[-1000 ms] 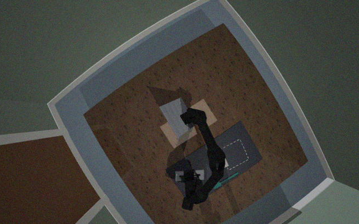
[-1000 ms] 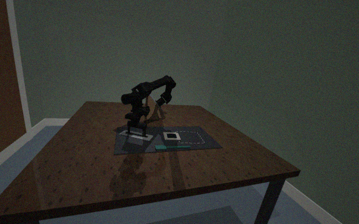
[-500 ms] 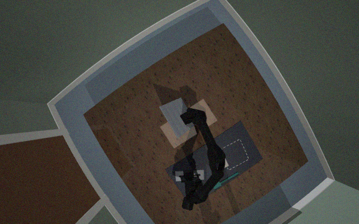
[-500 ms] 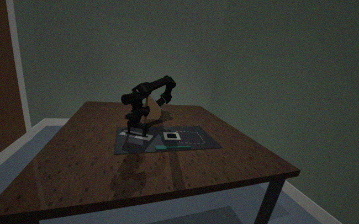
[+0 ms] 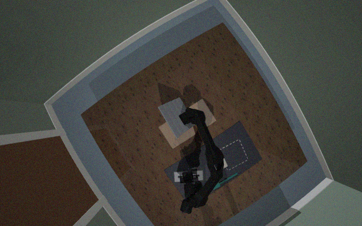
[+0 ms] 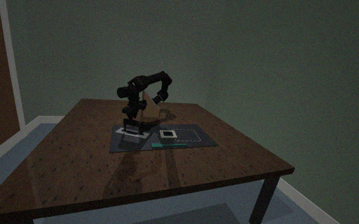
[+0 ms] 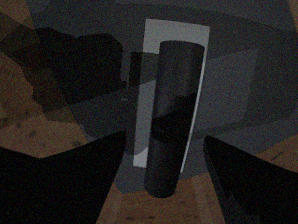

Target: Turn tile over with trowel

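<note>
Now: the trowel 2 cm ahead of my gripper tip, 2 cm to the left of it and 5 cm below it. The rest, counted from my gripper tip: pale square tile (4 cm ahead, 23 cm to the left, 8 cm below); then teal bar (18 cm ahead, 18 cm to the left, 8 cm below); then dark mat (4 cm ahead, 20 cm to the left, 11 cm below).
</note>
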